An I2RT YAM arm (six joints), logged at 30 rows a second.
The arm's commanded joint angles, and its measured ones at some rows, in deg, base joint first. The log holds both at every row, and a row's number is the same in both.
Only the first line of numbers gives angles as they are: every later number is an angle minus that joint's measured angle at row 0.
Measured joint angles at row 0:
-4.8, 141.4, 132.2, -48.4, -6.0, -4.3
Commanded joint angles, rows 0 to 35:
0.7, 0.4, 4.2, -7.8, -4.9, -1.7
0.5, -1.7, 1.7, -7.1, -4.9, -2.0
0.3, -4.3, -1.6, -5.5, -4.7, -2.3
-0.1, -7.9, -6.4, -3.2, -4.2, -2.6
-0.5, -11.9, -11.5, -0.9, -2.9, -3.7
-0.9, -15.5, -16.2, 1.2, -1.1, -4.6
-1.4, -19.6, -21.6, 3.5, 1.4, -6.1
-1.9, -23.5, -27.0, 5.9, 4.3, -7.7
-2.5, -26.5, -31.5, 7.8, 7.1, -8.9
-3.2, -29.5, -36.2, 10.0, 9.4, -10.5
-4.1, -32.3, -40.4, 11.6, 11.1, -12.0
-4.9, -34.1, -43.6, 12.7, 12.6, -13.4
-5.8, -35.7, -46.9, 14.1, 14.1, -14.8
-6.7, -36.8, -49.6, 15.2, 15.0, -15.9
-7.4, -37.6, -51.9, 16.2, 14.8, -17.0
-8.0, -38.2, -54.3, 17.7, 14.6, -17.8
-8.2, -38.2, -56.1, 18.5, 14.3, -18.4
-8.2, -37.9, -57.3, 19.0, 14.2, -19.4
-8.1, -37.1, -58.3, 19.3, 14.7, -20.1
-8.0, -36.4, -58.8, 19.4, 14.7, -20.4
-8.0, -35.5, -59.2, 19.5, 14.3, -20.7
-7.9, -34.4, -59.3, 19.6, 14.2, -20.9
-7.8, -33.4, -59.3, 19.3, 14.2, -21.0
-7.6, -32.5, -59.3, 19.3, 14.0, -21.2
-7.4, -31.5, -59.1, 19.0, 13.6, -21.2
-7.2, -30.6, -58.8, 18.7, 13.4, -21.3
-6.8, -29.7, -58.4, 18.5, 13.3, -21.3
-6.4, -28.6, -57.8, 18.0, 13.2, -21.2
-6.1, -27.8, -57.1, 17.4, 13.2, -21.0
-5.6, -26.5, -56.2, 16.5, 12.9, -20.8
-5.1, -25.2, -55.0, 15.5, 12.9, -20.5
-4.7, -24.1, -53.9, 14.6, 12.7, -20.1
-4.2, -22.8, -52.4, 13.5, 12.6, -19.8
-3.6, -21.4, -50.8, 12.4, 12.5, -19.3
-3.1, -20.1, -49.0, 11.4, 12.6, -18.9
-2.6, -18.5, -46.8, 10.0, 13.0, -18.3
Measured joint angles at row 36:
-4.0, -22.9, -49.4, 14.5, 13.7, -20.1
